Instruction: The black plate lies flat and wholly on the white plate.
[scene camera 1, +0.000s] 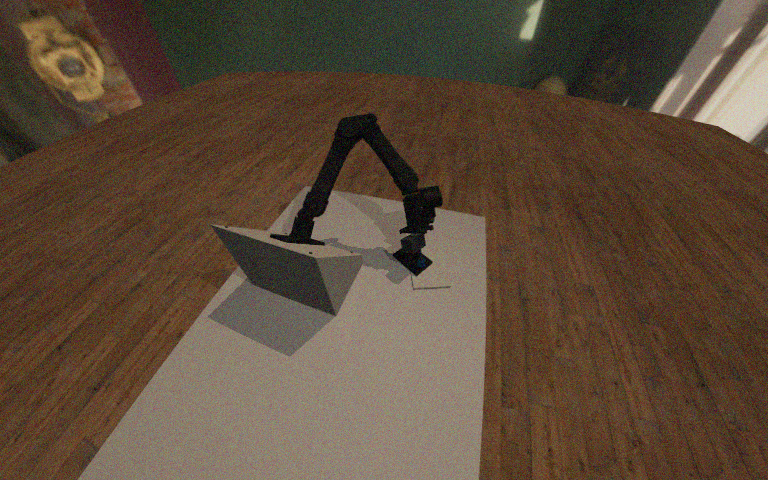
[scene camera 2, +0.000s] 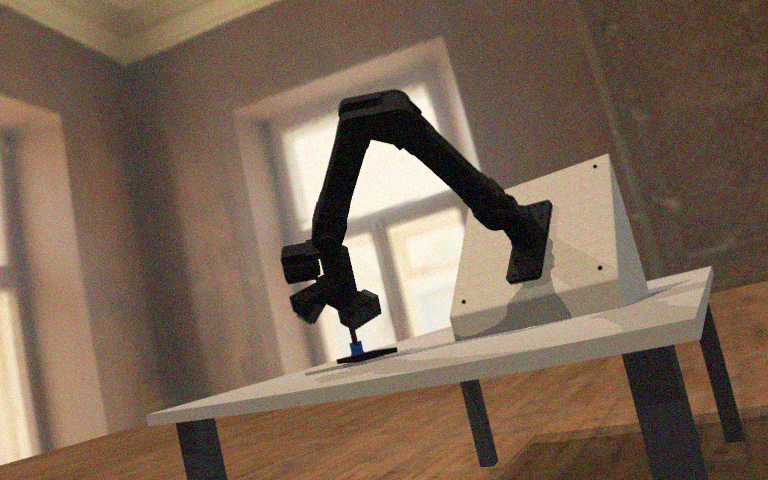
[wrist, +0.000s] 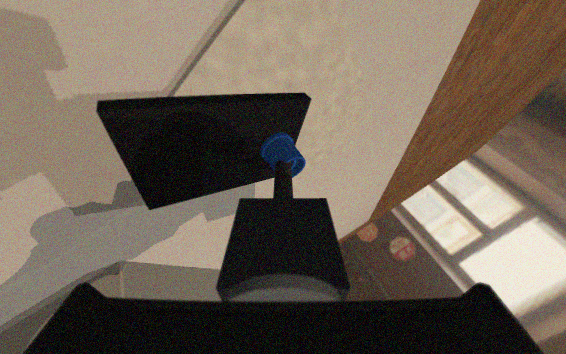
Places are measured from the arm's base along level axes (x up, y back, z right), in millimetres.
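Pixels of known places: hand, tool point: (scene camera 1: 421, 266) (scene camera 2: 358, 354) (wrist: 283, 147); arm's base, link origin: (scene camera 1: 299, 241) (scene camera 2: 531, 241).
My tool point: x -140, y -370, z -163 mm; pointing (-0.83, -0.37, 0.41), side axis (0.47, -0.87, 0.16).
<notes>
For each thing: its top centre in the pictures, then the offset to it from my tool point. Level surfaces: height alone.
- black plate, top centre: (wrist: 227, 155) (scene camera 2: 365, 353) (scene camera 1: 412, 257) dx +1, dy +44, dz -24 mm
- white plate, top centre: (wrist: 297, 120) (scene camera 2: 347, 361) (scene camera 1: 428, 267) dx -9, dy -21, dz -13 mm
- pale table, surface height: dx -15 mm
The black plate (scene camera 1: 408, 262) (scene camera 2: 380, 353) (wrist: 200, 145) is low over the table, at one corner of the white plate (scene camera 1: 433, 278) (wrist: 310, 55). In scene camera 1 its left part reaches past the white plate's left edge. In the wrist view it hides the white plate's near corner. A shadow shows beside it; I cannot tell whether its whole underside rests on the white plate. My suction cup (scene camera 1: 420, 262) (scene camera 2: 355, 347) (wrist: 283, 154), blue, is at the black plate's top face near one edge, off, with no clear gap. The white plate's far side is hard to see.
A pale wedge-shaped block (scene camera 1: 283, 277) (scene camera 2: 586, 226) stands on the pale table (scene camera 1: 368, 396) (scene camera 2: 396, 372) and carries the arm's base. The arm and block cast shadows on the table. The table's edge (wrist: 400, 172) is to the right in the wrist view, with wooden floor past it.
</notes>
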